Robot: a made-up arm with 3 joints. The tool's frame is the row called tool.
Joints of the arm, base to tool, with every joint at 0 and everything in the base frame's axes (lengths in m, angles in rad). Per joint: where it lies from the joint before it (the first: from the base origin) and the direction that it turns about. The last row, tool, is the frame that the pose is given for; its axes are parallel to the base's.
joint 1: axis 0 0 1 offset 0.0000 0.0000 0.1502
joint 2: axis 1 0 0 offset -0.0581 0.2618 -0.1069
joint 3: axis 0 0 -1 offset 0.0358 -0.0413 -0.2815
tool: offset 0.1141 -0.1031 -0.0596
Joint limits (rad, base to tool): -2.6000..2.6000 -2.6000..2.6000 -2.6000..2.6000
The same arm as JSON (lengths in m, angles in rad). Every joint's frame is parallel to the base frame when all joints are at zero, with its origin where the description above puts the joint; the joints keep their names.
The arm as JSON. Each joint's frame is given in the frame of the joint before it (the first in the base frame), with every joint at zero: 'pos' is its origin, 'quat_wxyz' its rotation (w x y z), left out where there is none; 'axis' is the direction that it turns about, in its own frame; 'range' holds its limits. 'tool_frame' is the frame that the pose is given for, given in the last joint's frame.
{"length_unit": "m", "angle_unit": "rad", "joints": [
  {"joint": "joint 1", "pos": [0.0, 0.0, 0.1502], "axis": [0.0, 0.0, 1.0], "range": [-2.6, 2.6]},
  {"joint": "joint 2", "pos": [-0.0581, 0.2618, -0.1069], "axis": [1.0, 0.0, 0.0], "range": [-2.6, 2.6]},
  {"joint": "joint 3", "pos": [0.0358, -0.0413, -0.2815], "axis": [0.0, 0.0, -1.0], "range": [-2.6, 2.6]}
], "tool_frame": {"pos": [0.1141, -0.1031, -0.0596]}}

